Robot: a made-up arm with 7 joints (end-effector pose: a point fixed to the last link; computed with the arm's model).
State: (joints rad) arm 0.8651 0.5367 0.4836 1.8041 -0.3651 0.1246 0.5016
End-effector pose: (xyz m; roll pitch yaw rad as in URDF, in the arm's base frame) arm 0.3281 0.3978 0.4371 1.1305 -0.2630 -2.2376
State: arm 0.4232 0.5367 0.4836 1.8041 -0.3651 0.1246 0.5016
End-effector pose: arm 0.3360 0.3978 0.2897 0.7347 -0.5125 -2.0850
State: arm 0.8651 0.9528 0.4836 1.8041 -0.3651 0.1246 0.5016
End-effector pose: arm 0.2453 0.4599 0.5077 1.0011 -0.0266 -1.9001
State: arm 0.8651 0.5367 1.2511 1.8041 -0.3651 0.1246 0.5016
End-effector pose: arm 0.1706 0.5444 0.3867 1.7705 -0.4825 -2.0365
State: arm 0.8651 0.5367 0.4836 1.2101 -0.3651 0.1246 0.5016
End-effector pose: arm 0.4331 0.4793 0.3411 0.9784 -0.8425 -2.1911
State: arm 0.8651 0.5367 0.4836 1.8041 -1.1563 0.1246 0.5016
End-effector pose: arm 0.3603 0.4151 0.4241 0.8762 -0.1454 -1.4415
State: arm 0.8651 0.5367 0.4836 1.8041 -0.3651 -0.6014 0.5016
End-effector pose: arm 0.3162 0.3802 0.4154 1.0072 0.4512 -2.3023
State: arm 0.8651 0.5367 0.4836 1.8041 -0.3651 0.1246 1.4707
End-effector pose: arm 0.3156 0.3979 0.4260 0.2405 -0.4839 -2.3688
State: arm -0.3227 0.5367 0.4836 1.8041 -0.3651 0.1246 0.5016
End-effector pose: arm 0.2096 0.3978 0.0794 -0.1576 -0.7090 -1.5471
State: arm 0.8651 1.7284 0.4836 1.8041 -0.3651 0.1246 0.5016
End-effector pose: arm 0.0711 0.4422 0.6561 0.9863 0.4688 -1.3006
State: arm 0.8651 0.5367 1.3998 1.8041 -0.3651 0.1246 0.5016
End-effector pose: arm 0.1376 0.5599 0.3622 1.8977 -0.5365 -2.0156
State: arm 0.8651 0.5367 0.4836 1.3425 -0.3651 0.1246 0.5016
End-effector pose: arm 0.4136 0.4649 0.3691 1.0217 -0.7139 -2.2135
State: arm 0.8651 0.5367 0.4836 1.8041 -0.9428 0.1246 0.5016
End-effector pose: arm 0.3533 0.4079 0.4279 0.9335 -0.1962 -1.6508
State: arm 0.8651 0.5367 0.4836 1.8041 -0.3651 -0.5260 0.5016
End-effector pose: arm 0.3171 0.3813 0.4183 1.0236 0.3775 -2.2905
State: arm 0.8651 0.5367 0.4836 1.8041 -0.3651 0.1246 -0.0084
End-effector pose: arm 0.3300 0.4016 0.4452 1.5918 -0.2113 -2.1078
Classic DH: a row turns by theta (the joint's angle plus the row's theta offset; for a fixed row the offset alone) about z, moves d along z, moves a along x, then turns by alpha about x. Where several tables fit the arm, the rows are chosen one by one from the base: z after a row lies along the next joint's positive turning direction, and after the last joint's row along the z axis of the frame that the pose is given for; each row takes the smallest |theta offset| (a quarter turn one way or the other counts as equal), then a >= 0, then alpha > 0; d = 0 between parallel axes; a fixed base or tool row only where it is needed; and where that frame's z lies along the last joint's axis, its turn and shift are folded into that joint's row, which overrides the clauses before.
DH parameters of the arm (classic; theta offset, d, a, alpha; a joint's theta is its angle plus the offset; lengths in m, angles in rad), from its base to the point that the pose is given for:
base (fixed): 0 0.346 0.004 1.5708
joint 1: 1.5708 -0.171 0.014 1.5708
joint 2: -1.5708 -0.002 0.003 -1.5708
joint 3: -1.5708 -0.362 0.02 1.5708
joint 4: 0 0.01 -0.019 -1.5708
joint 5: 0 -0.25 0.01 -1.5708
joint 6: 1.5708 -0.012 0.029 -1.5708
joint 7: -0.0675 -0.0332 0.0048 1.5227
tool (fixed): -1.8401 -0.0174 0 0

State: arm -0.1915 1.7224 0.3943 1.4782 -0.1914 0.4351 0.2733
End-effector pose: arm 0.3296 0.5404 0.4381 0.0832 0.1759 -1.3112
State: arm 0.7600 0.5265 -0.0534 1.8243 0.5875 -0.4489 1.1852
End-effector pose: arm 0.3396 0.2929 0.3561 0.4093 -0.1238 2.7188
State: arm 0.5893 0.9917 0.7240 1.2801 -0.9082 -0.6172 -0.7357
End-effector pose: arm 0.2780 0.6069 0.3925 1.6734 0.4381 -1.3331
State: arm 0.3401 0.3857 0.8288 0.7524 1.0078 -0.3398 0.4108
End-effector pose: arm 0.2708 0.5389 0.0044 2.7981 -0.4949 2.9573
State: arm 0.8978 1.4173 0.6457 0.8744 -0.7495 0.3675 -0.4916
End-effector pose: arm 0.1107 0.7492 0.5399 1.4075 -0.5568 -0.5859
